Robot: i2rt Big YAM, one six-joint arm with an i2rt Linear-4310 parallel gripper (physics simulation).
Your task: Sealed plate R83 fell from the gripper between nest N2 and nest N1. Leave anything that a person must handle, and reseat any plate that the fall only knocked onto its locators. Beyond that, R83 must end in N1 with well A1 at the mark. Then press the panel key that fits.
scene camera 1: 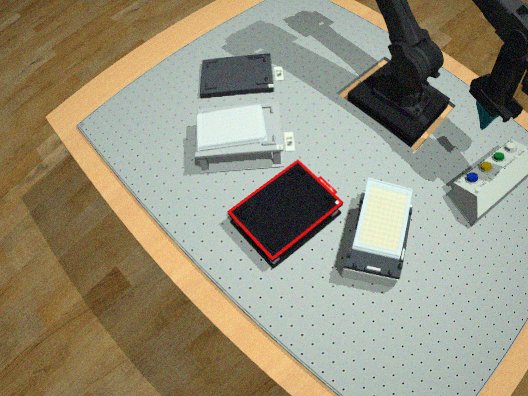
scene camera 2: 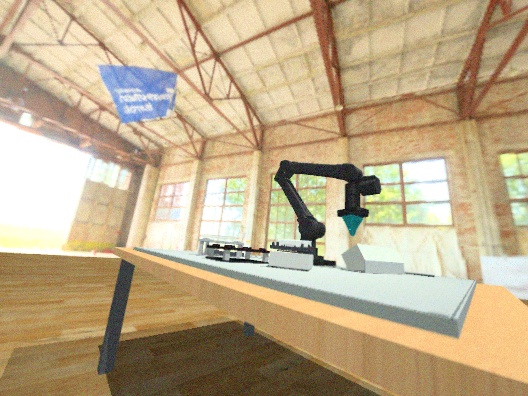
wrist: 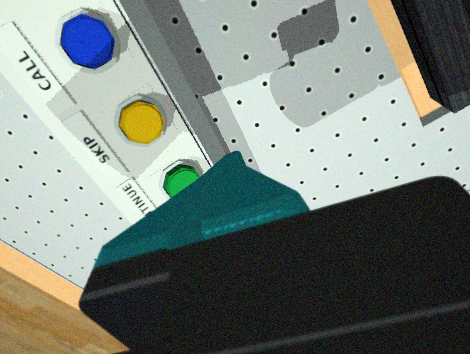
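Seen in the pictures: gripper, fingertip midpoint: (scene camera 1: 482,128) (scene camera 2: 352,235) (wrist: 237,164); arm's base, link origin: (scene camera 1: 402,98).
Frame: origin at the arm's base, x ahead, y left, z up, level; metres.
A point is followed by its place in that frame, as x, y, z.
My gripper (scene camera 1: 483,126) {0.027, 0.203, 0.099} (scene camera 2: 353,233) {0.027, 0.203, 0.099} (wrist: 237,164) {0.027, 0.203, 0.099} is shut and empty, its teal fingertips pointing down above the key panel (scene camera 1: 465,201) {0.150, 0.247, 0.019} (scene camera 2: 382,265) {0.079, 0.314, 0.004} (wrist: 42,20) {0.131, 0.242, 0.047}. In the wrist view the fingers partly cover the green key (scene camera 1: 498,156) {0.020, 0.263, 0.049} (wrist: 180,181) {0.018, 0.262, 0.048}. The yellow key (scene camera 1: 486,166) {0.066, 0.250, 0.050} (wrist: 141,121) {0.063, 0.247, 0.048} is by SKIP, the blue key (scene camera 1: 472,177) {0.114, 0.235, 0.050} (wrist: 87,41) {0.109, 0.233, 0.048} by CALL. The white key (scene camera 1: 510,146) {-0.030, 0.277, 0.049} is at the far end. A white plate (scene camera 1: 231,126) {0.336, -0.189, 0.058} lies on the light grey nest (scene camera 1: 274,120) {0.264, -0.148, 0.038}, whose right end is bare. The dark nest (scene camera 1: 236,75) {0.189, -0.329, -0.005} behind is empty. Nest tags are too small to read surely.
A black, red-edged nest (scene camera 1: 285,210) {0.391, -0.013, 0.019} stands in front of the light grey nest, with no plate seen on it. A plate with yellowish wells (scene camera 1: 384,217) {0.309, 0.137, 0.055} lies on a dark holder (scene camera 1: 372,262) {0.378, 0.166, 0.033} to its right. The arm's base (scene camera 1: 400,107) {0.042, 0.016, 0.017} stands behind.
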